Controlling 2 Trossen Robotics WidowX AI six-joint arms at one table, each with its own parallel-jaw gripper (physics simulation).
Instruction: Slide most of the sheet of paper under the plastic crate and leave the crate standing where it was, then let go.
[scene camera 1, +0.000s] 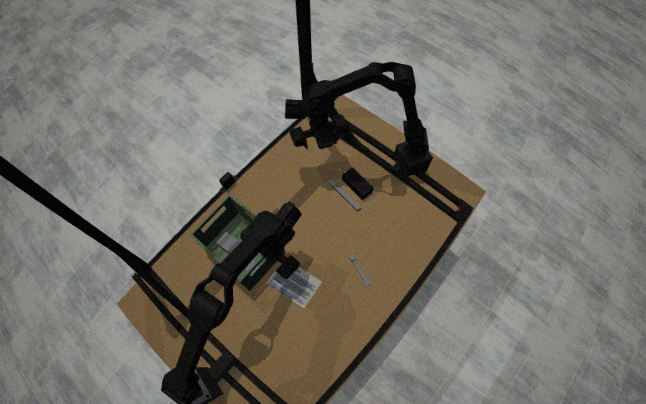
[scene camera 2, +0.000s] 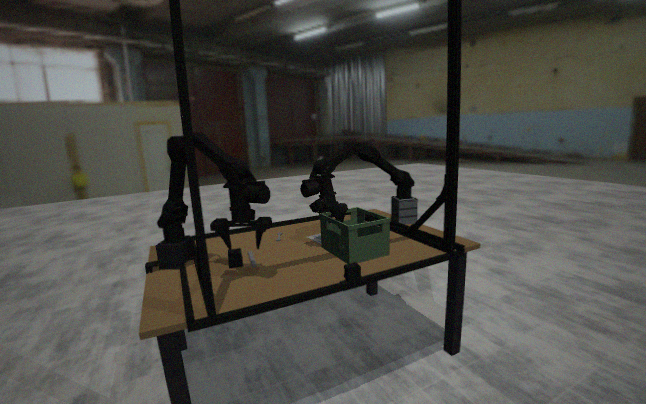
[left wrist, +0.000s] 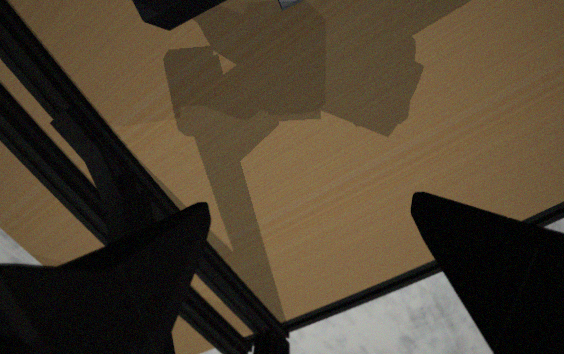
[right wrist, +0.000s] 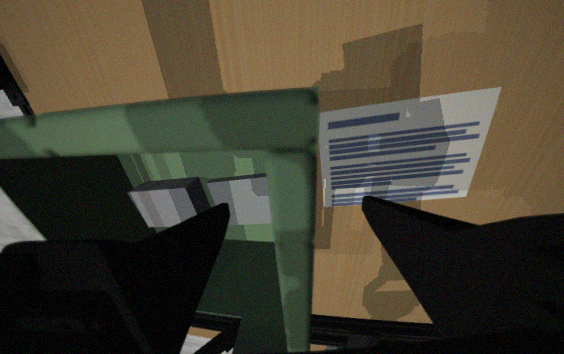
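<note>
The green plastic crate (scene camera 1: 235, 222) (scene camera 2: 370, 245) (right wrist: 225, 125) stands upright with grey blocks inside. The printed white sheet of paper (scene camera 1: 305, 290) (scene camera 2: 314, 238) (right wrist: 475, 107) lies flat on the table beside the crate. Its printed lines show outside the crate, and its near edge runs close along the crate wall. My right gripper (scene camera 2: 332, 212) (right wrist: 295, 206) is open at the crate's rim: one finger is on the crate's inner side, the other on the paper's side, with the wall's rim seen between them. My left gripper (scene camera 2: 244, 247) (left wrist: 309, 207) is open and empty above the table, away from the crate.
A black block (scene camera 1: 357, 183) (scene camera 2: 235, 258) and a grey bar (scene camera 1: 344, 195) (scene camera 2: 252, 259) lie near the left arm. A grey wrench (scene camera 1: 360, 271) lies beyond the paper. A small black object (scene camera 1: 227, 180) (scene camera 2: 352, 272) sits at the table edge by the crate.
</note>
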